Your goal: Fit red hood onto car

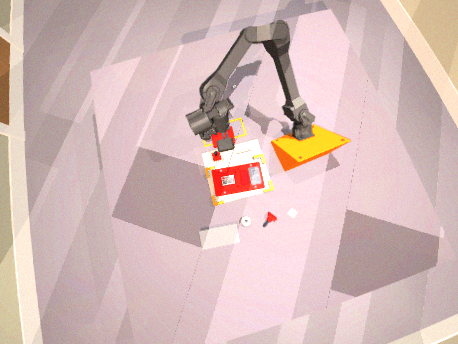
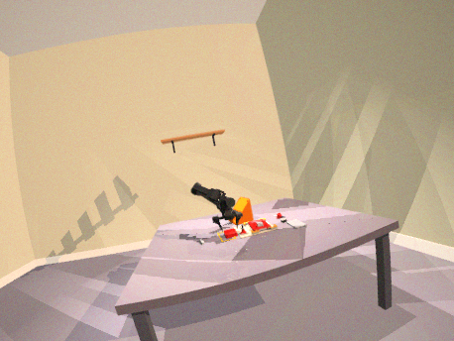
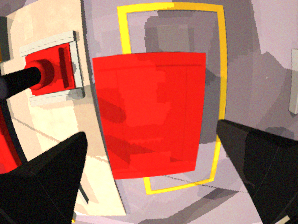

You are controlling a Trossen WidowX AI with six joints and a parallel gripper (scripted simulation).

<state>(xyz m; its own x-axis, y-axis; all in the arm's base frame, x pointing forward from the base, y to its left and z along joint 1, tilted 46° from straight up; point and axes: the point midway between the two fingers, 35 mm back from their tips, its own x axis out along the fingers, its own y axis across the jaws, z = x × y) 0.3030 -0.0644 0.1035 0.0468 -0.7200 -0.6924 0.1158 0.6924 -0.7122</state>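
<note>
Now: gripper tip 2 cm above the red flat-topped shell.
</note>
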